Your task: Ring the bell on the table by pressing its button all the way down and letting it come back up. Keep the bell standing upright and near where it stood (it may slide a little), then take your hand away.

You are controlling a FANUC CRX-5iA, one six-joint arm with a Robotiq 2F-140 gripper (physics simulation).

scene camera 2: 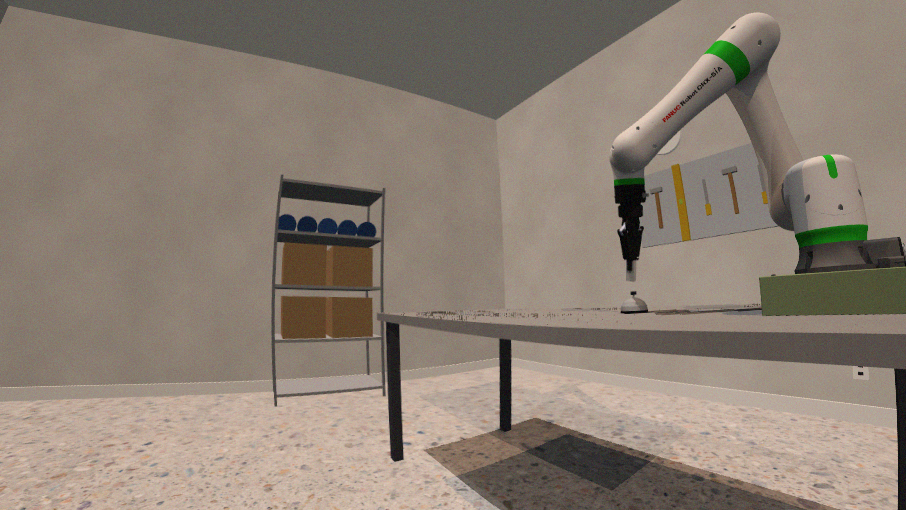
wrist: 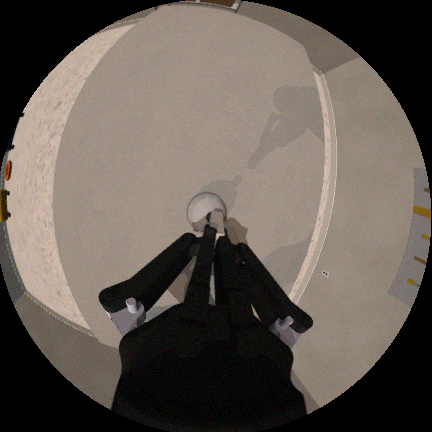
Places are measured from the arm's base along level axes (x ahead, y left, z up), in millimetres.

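Where they show: gripper, fingertip midpoint: (scene camera 2: 631,280) (wrist: 214,219); arm's base, origin of the base link: (scene camera 2: 835,273).
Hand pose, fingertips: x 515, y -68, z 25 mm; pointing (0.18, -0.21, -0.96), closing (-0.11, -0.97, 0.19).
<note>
Each offset is from my fingertips to the top centre of the thing.
The bell {dx -4, dy -3, dz -34 mm} (scene camera 2: 634,306) (wrist: 204,206), a pale dome with a dark base and a small dark button {dx -4, dy -3, dz -34 mm} (scene camera 2: 633,292) on top, stands upright on the table (scene camera 2: 570,329) (wrist: 150,125). My gripper (scene camera 2: 630,278) (wrist: 214,219) is shut with nothing between its fingers and points straight down. In the scene view its fingertips hang a small gap above the button, apart from it. In the wrist view the fingertips cover part of the bell and hide most of its button.
The green robot base block (scene camera 2: 830,292) stands on the table at the right. A tool board (scene camera 2: 697,218) (wrist: 405,260) hangs on the wall behind the arm. A shelf rack (scene camera 2: 275,354) with boxes and blue round things stands beyond the table's left end.
</note>
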